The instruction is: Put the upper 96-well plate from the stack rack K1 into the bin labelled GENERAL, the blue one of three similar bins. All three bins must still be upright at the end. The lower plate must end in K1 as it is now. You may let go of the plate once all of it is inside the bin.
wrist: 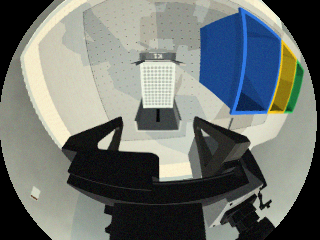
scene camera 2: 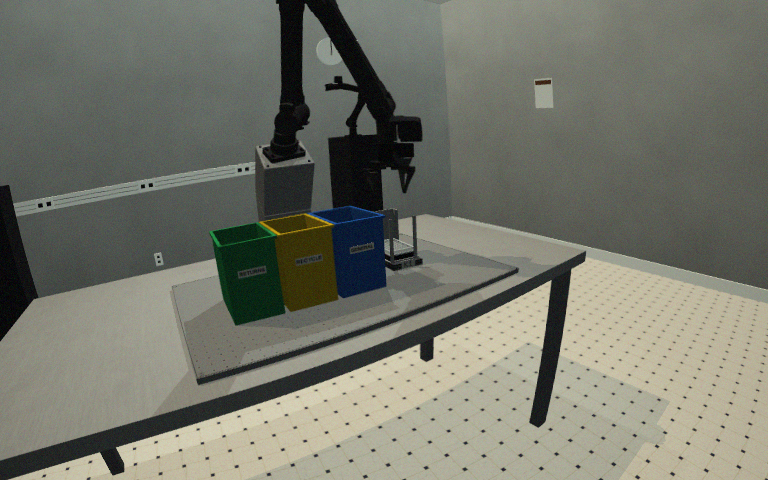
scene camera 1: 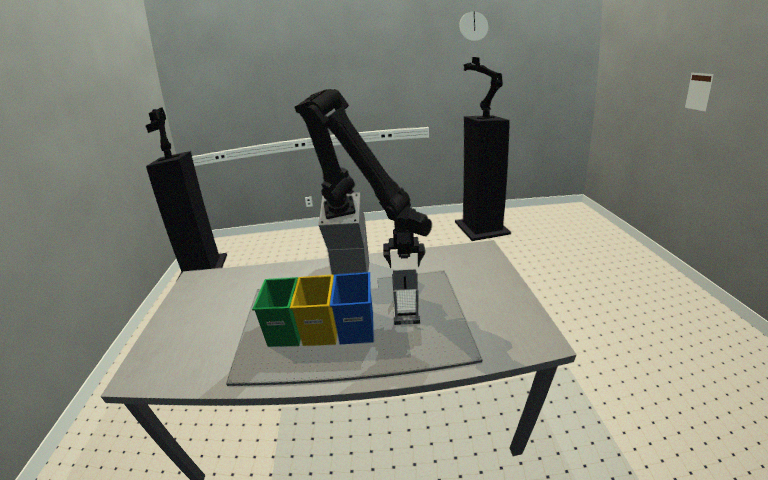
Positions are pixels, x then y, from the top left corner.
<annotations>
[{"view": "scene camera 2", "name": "my gripper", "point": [389,195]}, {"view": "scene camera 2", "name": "blue general bin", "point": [358,245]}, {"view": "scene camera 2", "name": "green bin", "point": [247,265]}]
</annotations>
